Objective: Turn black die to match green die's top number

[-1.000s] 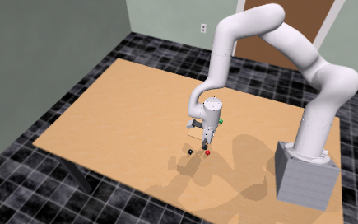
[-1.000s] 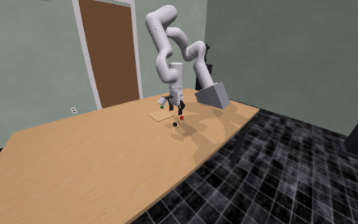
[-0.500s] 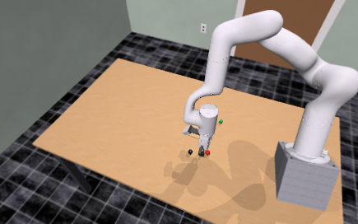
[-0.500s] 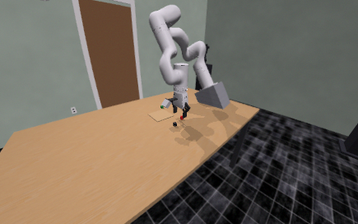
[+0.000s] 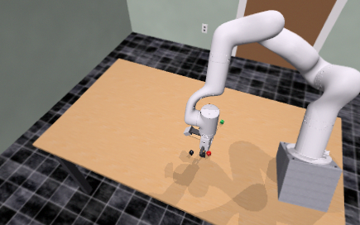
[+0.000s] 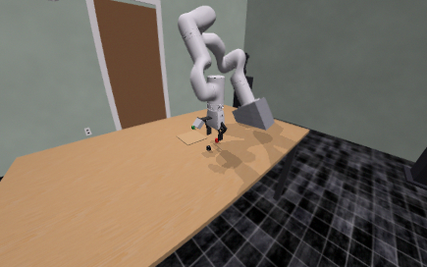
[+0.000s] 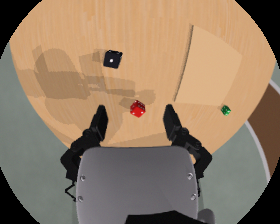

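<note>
Now: hand 20 mm past the red die, 10 mm to the left of it and 40 mm above it. Also, from my hand: black die (70 mm ahead, 30 mm to the left, 40 mm below); green die (20 mm behind, 250 mm to the right, 40 mm below); tan mat (60 mm ahead, 140 mm to the right, 50 mm below).
</note>
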